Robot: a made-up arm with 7 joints.
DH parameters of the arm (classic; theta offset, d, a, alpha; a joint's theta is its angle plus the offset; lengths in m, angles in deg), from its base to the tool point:
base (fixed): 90 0.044 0 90
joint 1: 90 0.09 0.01 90
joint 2: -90 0.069 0.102 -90
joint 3: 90 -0.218 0.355 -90
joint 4: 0 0.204 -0.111 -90
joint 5: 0 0.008 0.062 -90
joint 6: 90 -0.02 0.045 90
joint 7: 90 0.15 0.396 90
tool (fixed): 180 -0.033 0 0
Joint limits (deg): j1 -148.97..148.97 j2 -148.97..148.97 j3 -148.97..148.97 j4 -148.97..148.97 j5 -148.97..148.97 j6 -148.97..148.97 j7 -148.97..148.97
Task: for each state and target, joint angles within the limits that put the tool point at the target. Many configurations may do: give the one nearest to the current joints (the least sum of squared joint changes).
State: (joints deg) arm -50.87 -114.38 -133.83 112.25 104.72 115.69 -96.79
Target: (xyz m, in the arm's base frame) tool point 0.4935 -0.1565 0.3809
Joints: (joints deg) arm -71.18 -134.31 -103.55 111.66 115.21 136.15 -106.05
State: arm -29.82 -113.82 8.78 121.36 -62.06 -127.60 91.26
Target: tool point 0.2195 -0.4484 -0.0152
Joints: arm -17.59 -114.16 -4.93 117.48 -69.28 -119.41 82.34
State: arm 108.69 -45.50 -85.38 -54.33 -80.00 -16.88 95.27
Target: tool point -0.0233 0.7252 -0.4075
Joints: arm 87.71 -31.24 -69.33 -44.50 -77.88 -15.43 88.59
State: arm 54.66 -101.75 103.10 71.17 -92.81 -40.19 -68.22
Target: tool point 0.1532 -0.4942 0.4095
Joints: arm 65.00 -72.17 70.83 37.26 -82.81 16.56 -75.00
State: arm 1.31 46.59 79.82 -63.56 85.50 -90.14 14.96
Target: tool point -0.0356 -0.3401 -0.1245
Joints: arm -21.10 41.95 76.85 -48.26 47.58 -54.97 -34.61
